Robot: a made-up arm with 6 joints.
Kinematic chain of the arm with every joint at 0, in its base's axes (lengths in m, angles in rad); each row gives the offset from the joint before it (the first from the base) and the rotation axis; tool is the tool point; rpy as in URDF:
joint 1: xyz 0 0 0.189 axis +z
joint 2: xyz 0 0 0 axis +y
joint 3: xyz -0.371 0 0.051 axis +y
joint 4: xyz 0.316 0 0.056 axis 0.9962 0 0.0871
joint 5: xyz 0 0 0 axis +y
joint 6: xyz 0.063 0 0.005 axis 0.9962 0 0.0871
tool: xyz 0 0 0 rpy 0 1.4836 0
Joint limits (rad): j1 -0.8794..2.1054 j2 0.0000..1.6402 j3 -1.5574..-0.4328 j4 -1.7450..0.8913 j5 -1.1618..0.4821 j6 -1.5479..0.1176
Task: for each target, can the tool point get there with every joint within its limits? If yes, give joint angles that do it. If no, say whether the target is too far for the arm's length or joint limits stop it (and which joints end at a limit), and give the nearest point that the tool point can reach.
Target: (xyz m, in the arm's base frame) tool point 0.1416 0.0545 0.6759
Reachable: yes | joints 0.4574 0.9451 -1.0818 0.2584 -1.0122 -0.3798
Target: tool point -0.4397 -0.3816 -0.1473
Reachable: no: joint limits stop it (at a limit: joint 1, joint 2, joint 3, joint 5) | nearest point 0.1408 -0.2088 0.2227 | short by 0.710 m
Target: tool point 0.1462 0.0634 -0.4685
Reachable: no: joint limits stop it (at a limit: joint 2, joint 3, joint 5) | nearest point 0.2191 0.0950 0.2170 | short by 0.690 m
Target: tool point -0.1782 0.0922 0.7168
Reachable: yes | joints -0.3296 0.3514 -1.3651 -1.1508 -0.5455 -0.1257
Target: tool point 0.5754 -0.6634 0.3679
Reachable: no: too far | nearest point 0.2953 -0.3404 0.4680 | short by 0.439 m
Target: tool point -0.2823 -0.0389 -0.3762
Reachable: no: joint limits stop it (at a limit: joint 1, joint 2, joint 3, joint 5) | nearest point -0.1378 0.2009 0.2191 | short by 0.658 m
